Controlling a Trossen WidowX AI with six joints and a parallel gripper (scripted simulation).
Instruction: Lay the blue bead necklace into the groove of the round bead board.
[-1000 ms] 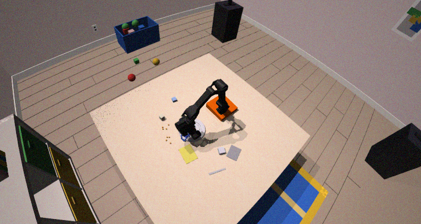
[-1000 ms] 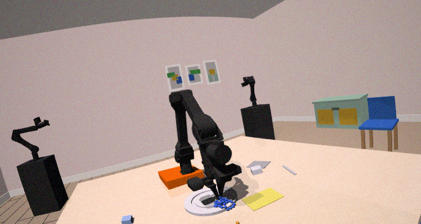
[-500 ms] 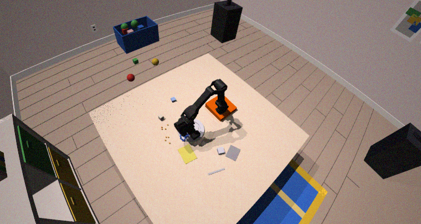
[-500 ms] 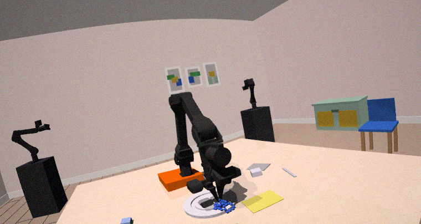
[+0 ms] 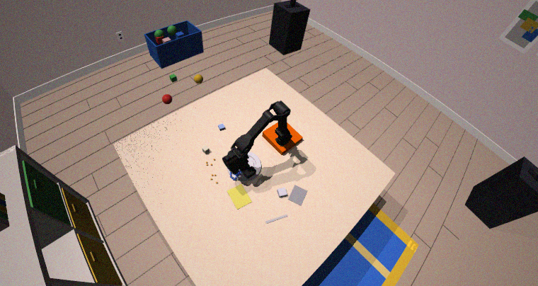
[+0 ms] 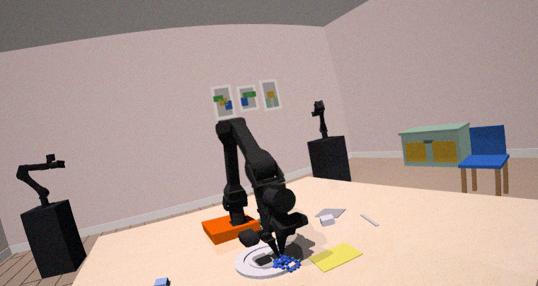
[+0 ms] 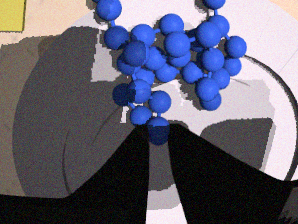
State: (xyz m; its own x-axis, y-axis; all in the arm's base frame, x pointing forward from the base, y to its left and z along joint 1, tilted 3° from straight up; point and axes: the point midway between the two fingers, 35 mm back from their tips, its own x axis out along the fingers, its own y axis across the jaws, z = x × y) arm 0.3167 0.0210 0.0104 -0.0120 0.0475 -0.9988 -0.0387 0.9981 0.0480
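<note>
The round bead board is 40 mm behind my gripper tip, 20 mm to the right of it and 10 mm below it. The rest, counted from my gripper tip: yellow sheet: 90 mm ahead, 120 mm to the left, 20 mm below; small grey block: 110 mm behind, 240 mm to the left, 10 mm below; pale cube: 100 mm ahead, 230 mm to the right.
</note>
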